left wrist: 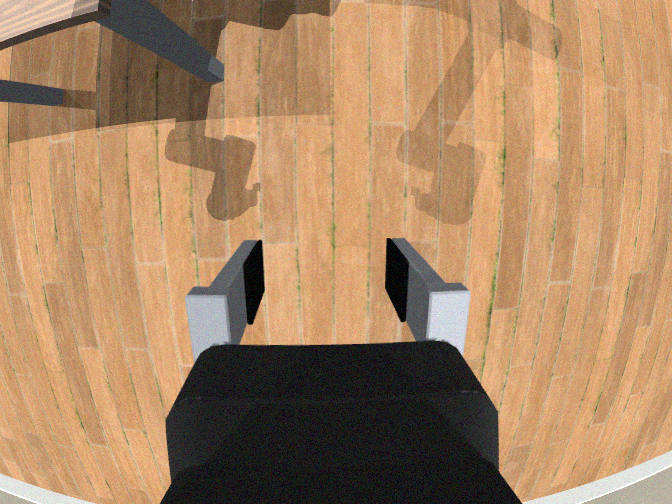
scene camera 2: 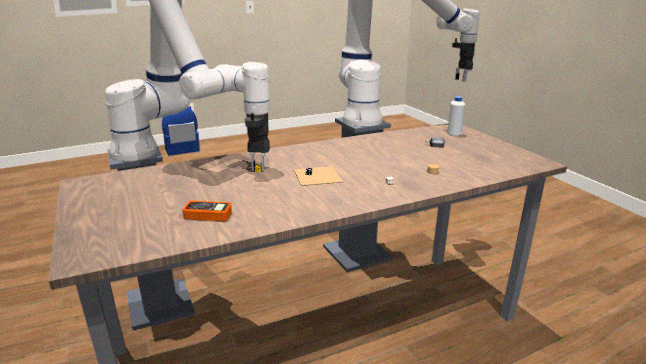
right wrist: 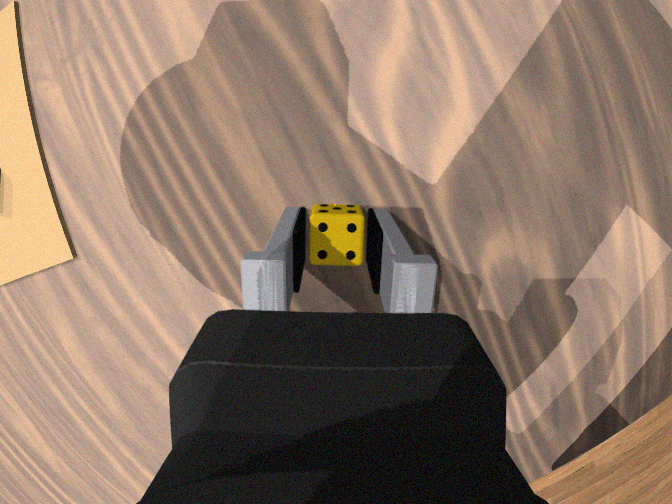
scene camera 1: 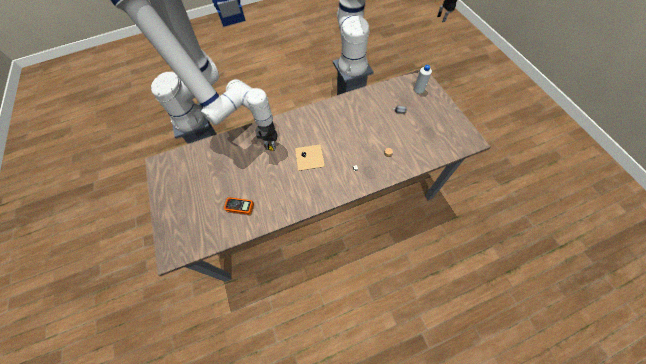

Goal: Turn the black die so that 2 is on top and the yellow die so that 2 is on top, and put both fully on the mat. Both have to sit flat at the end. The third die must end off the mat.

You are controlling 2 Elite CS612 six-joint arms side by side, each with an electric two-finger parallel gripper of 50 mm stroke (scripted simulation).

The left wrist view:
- left gripper: 324,264
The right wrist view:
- right gripper: 336,233
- yellow die: 336,231
